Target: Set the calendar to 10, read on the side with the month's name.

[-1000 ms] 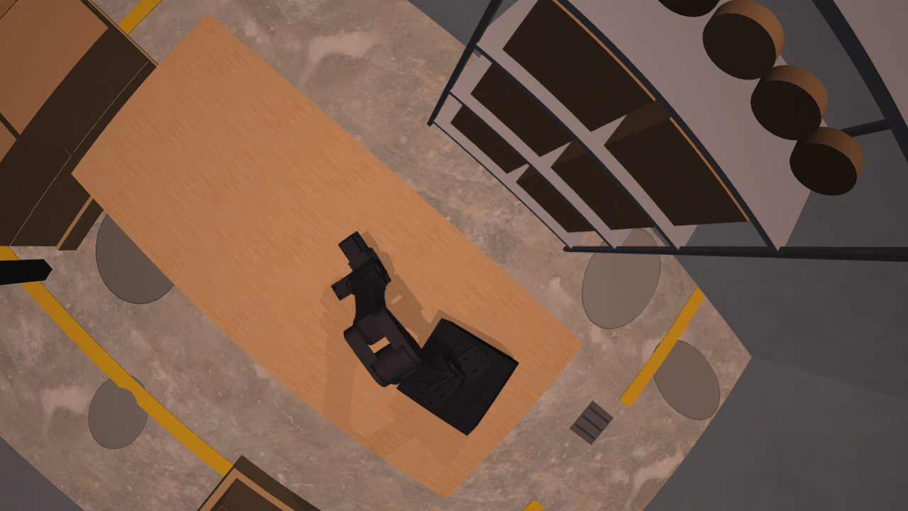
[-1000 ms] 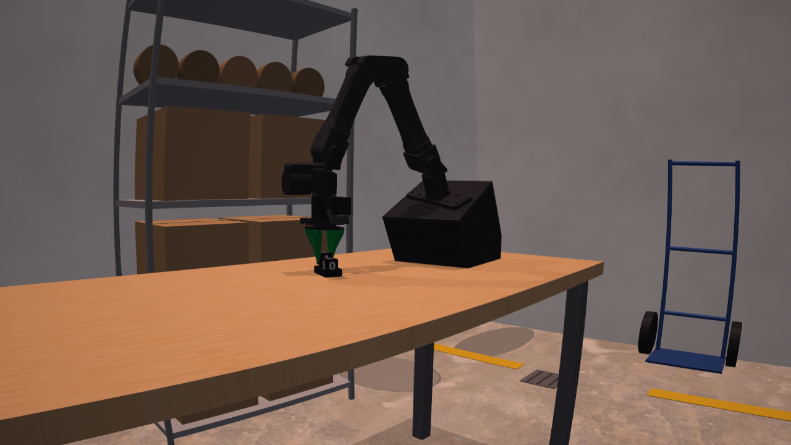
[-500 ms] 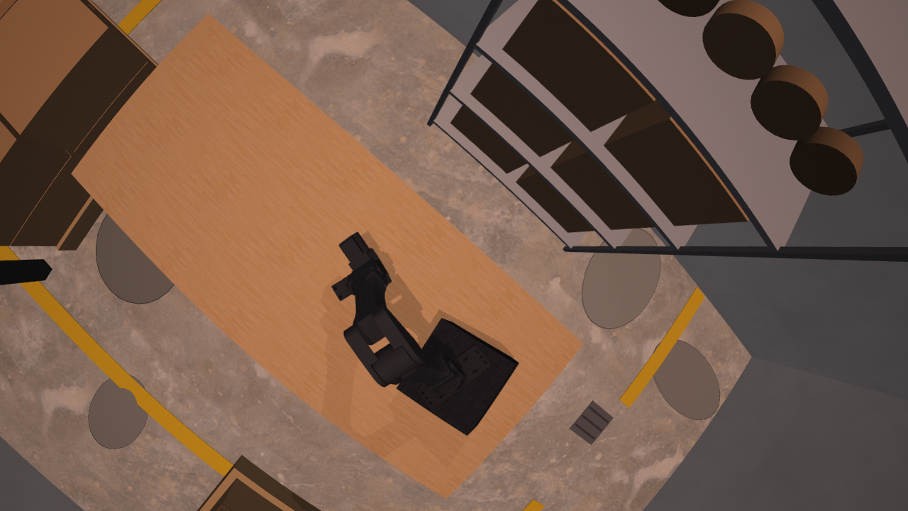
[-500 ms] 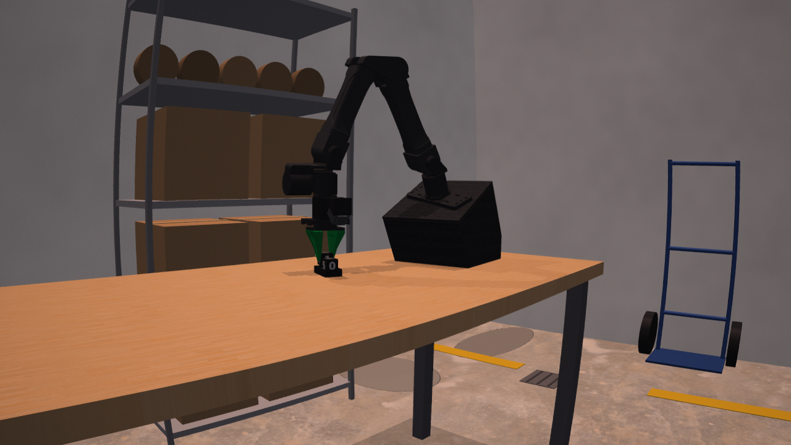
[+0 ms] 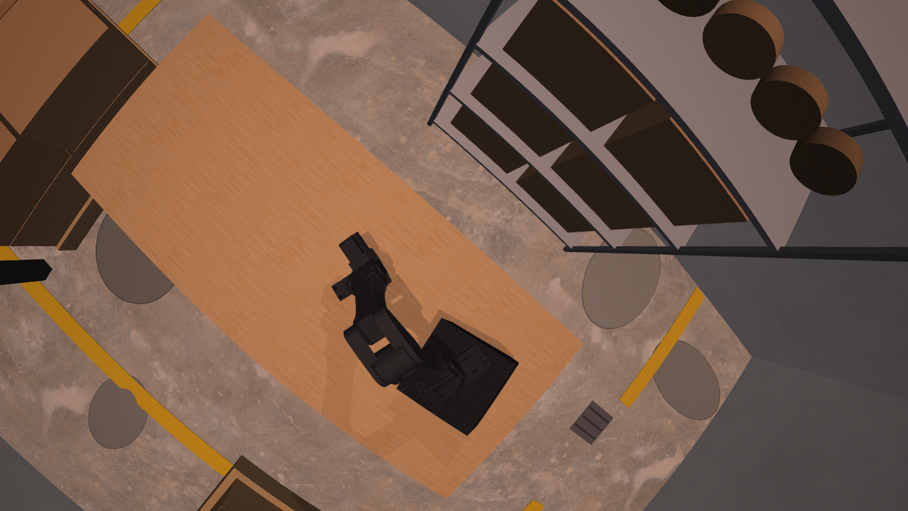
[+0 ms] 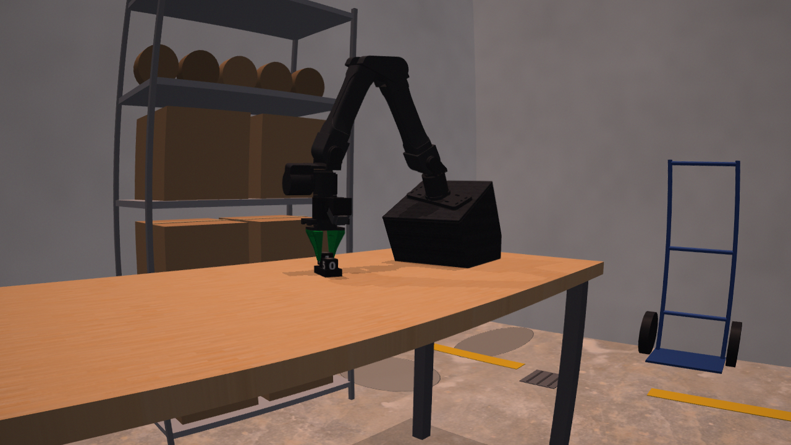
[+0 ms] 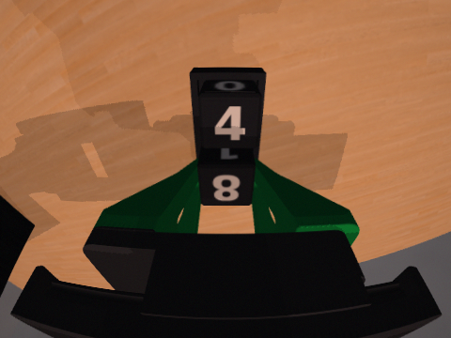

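Now: the black tray 20 mm to the left of my hand and 30 mm below it.
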